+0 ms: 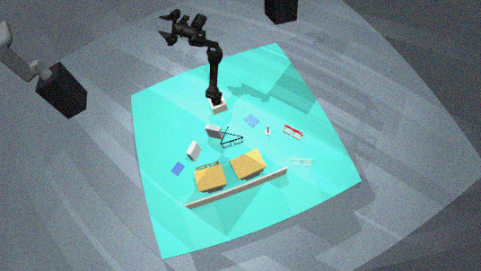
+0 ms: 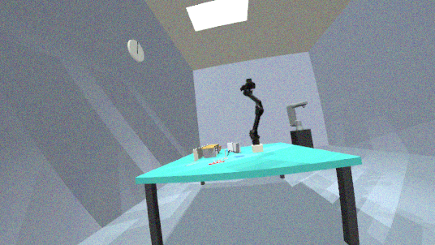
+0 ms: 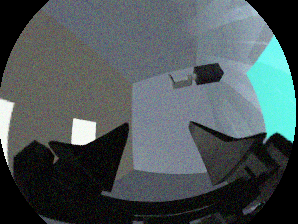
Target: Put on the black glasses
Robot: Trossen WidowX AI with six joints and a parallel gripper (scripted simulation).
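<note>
Right now my gripper tip is 330 mm short of the black glasses, 140 mm to the right of it and 730 mm above it. The rest, counted from my gripper tip: long bar (680 mm ahead, 70 mm to the left, 690 mm below); then white peg (390 mm ahead, 380 mm to the left, 720 mm below).
</note>
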